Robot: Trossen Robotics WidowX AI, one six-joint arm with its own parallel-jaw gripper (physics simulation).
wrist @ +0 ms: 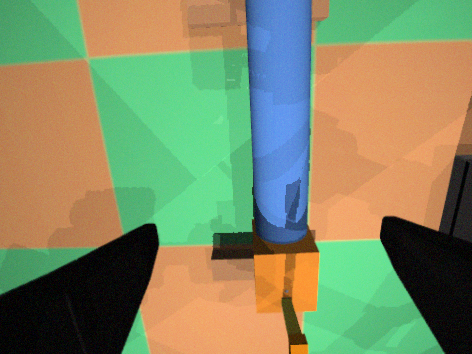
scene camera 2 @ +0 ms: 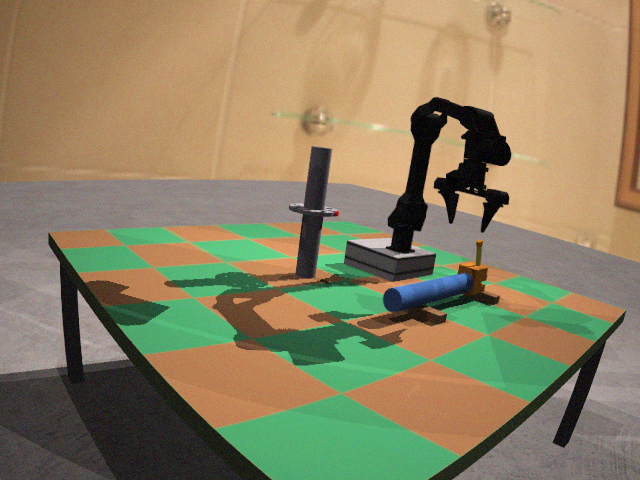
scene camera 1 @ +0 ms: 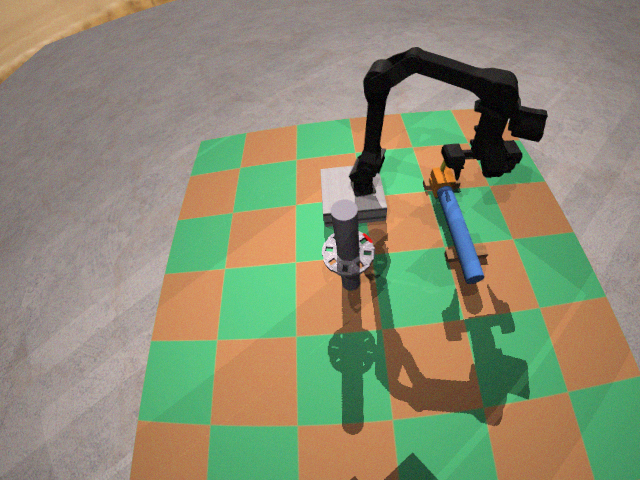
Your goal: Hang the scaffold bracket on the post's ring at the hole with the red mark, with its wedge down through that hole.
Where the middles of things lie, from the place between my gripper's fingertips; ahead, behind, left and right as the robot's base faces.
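Scaffold bracket (scene camera 2: 468, 280): my gripper is 11 cm above it, 2 cm short of it and 3 cm to the left of it. Grey post (scene camera 2: 317, 181): 3 cm below my hand, 10 cm ahead of it, 36 cm to the right of it.
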